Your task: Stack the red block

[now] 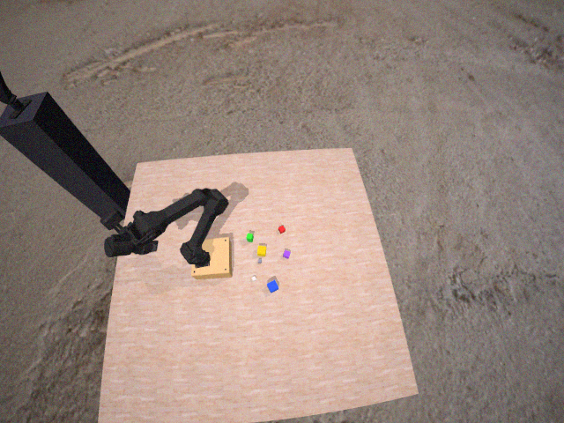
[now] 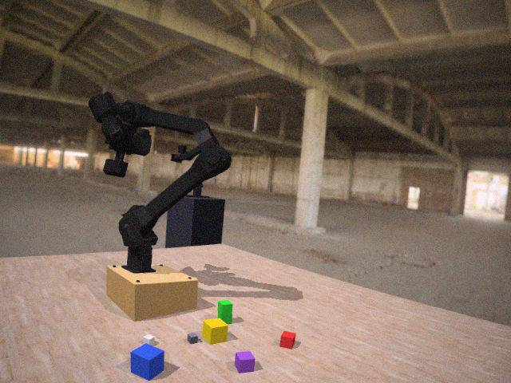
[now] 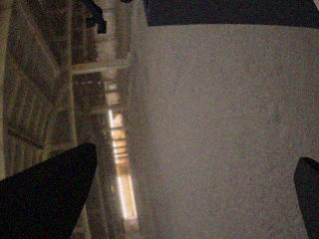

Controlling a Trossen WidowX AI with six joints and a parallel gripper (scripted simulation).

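Now: gripper tip 620 mm short of the red block, 350 mm above it and 30 mm to the right of it. The rest, counted from my gripper tip: small grey block: 490 mm ahead, 350 mm below, 110 mm to the right; small white block: 450 mm ahead, 350 mm below, 180 mm to the right; yellow block: 510 mm ahead, 340 mm below, 60 mm to the right.
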